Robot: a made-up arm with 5 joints.
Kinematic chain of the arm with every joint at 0, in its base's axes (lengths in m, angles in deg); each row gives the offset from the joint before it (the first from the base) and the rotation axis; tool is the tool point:
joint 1: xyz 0 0 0.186 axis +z
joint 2: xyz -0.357 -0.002 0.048 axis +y
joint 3: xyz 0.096 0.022 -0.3 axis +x
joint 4: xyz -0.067 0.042 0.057 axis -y
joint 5: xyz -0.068 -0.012 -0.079 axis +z
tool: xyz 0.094 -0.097 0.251
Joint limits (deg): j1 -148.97..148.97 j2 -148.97..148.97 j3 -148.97..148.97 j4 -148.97..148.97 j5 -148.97..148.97
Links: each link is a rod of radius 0.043 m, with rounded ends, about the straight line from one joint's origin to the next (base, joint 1, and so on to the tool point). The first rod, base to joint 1, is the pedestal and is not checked.
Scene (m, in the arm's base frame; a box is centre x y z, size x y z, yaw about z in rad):
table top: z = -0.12
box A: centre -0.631 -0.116 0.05 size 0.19 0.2 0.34 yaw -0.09
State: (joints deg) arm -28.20 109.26 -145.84 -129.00 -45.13
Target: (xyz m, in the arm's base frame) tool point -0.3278 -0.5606 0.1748
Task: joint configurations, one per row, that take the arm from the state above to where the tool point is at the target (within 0.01 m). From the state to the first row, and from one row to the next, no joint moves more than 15 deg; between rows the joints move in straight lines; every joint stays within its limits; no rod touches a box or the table.
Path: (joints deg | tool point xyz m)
1: -16.99 119.19 -146.62 -124.54 -34.66 | -0.6037 0.2939 0.1798
2: -5.79 129.12 -147.41 -120.08 -24.18 | -0.6486 0.1625 0.2384
3: 5.42 139.04 -148.19 -115.63 -13.71 | -0.6578 0.0222 0.2942
4: 16.63 148.97 -148.97 -111.17 -3.24 | -0.6310 -0.1160 0.3477
5: 29.32 141.81 -146.50 -116.97 -12.90 | -0.6002 -0.2467 0.3056
6: 42.02 134.66 -144.02 -122.77 -22.56 | -0.5382 -0.3701 0.2631
7: 54.71 127.50 -141.55 -128.56 -32.22 | -0.4463 -0.4776 0.2194
8: 67.41 120.35 -139.07 -134.36 -41.88 | -0.3278 -0.5606 0.1748

